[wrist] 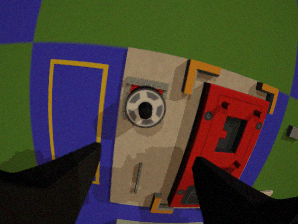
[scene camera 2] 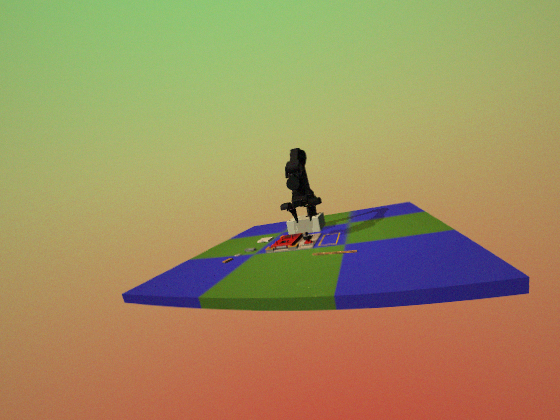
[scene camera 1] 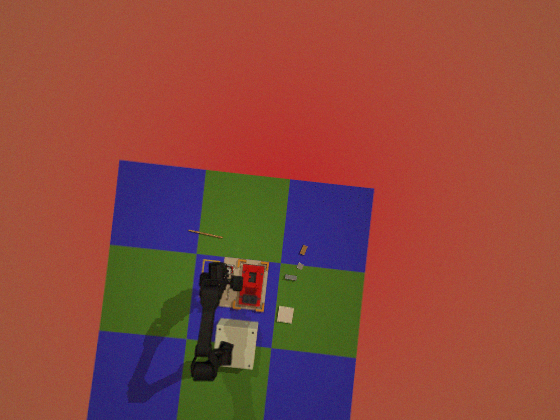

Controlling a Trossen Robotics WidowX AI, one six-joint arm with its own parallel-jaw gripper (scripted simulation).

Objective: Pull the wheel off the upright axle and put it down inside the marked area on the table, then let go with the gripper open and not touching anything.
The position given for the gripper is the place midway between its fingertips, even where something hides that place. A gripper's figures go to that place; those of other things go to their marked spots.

The gripper [wrist: 149, 157]: 10 cm from the lens. A wheel [wrist: 145, 94]: 15 cm from the lens.
